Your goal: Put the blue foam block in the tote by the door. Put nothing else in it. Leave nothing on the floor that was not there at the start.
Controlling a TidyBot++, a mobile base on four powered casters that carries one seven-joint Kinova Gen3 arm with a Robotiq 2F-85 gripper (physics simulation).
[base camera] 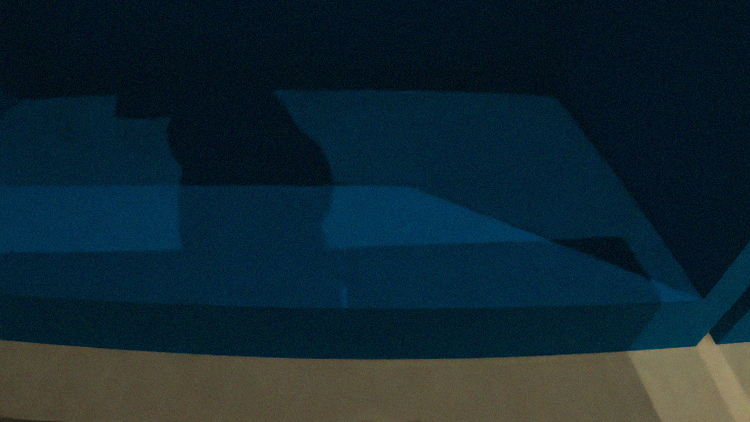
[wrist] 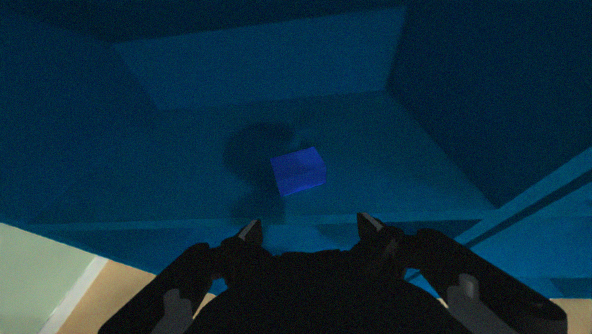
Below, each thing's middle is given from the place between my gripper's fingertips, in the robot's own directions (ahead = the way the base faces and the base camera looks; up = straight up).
Now: the blue foam block (wrist: 303,169) 150 mm ahead of my hand, 90 mm below it and 10 mm to the left of it.
